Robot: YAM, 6 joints.
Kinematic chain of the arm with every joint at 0, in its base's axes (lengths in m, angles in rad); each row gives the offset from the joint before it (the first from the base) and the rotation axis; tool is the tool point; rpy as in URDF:
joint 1: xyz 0 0 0.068 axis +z
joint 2: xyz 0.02 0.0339 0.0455 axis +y
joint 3: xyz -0.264 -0.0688 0 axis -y
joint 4: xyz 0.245 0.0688 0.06 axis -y
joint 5: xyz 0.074 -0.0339 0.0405 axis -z
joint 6: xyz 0.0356 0 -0.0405 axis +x
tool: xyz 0 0 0 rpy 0 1.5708 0
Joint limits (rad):
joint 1: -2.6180..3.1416
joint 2: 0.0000..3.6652
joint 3: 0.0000..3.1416
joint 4: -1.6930..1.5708
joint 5: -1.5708..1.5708
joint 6: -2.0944..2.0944
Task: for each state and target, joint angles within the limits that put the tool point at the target. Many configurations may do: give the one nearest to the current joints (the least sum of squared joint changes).
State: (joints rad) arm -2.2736 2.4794 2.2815 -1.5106 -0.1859 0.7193
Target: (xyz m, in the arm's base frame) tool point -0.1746 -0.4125 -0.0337
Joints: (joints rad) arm -1.9872 2.9095 2.2024 -1.3857 -0.2032 0.7193
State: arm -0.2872 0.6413 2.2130 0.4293 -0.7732 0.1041
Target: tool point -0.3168 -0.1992 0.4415
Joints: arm 0.6331 0.0127 1.7016 0.3145 -0.8534 0.1041
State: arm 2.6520 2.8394 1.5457 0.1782 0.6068 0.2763
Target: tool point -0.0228 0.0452 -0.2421
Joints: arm 2.4842 3.4635 1.0192 0.0414 0.6607 0.2763
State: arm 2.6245 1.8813 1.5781 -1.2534 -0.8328 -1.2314
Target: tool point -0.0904 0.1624 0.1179
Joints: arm 1.9603 1.8750 0.7945 -1.4373 -0.6647 -1.2314
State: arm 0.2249 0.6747 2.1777 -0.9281 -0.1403 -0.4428
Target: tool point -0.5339 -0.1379 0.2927
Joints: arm 0.2606 0.1175 2.7799 -0.4645 -0.1217 -0.4428
